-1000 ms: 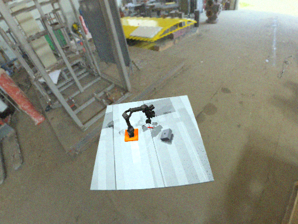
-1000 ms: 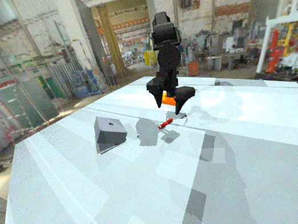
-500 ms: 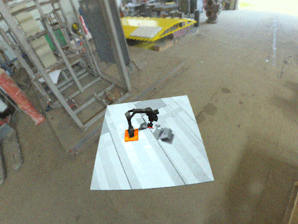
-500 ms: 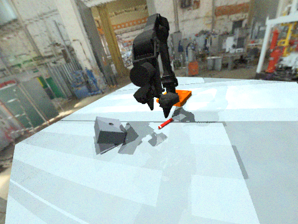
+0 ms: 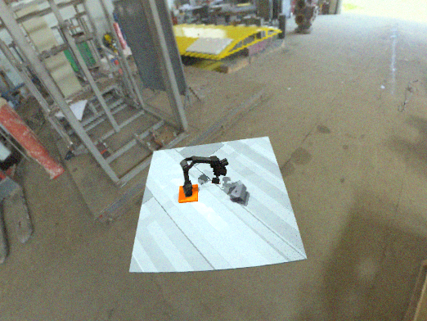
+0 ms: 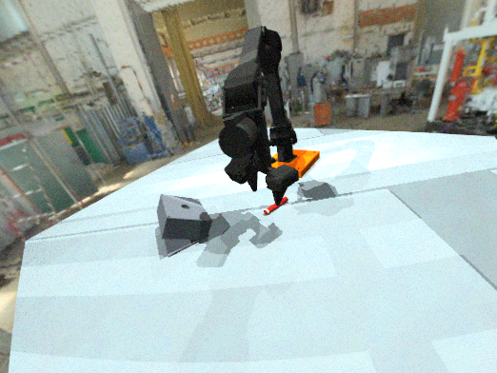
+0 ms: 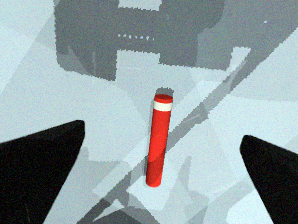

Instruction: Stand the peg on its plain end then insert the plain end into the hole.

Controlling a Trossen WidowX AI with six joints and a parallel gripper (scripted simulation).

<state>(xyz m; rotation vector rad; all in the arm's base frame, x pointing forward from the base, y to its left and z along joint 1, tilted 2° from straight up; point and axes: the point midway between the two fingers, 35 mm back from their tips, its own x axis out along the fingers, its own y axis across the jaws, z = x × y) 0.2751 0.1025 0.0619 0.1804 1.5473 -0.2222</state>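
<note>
The red peg is 1 cm behind my gripper tip and 5 cm below it. From my gripper tip the other things lie so: grey sloped panel (16 cm ahead, 16 cm to the right).
</note>
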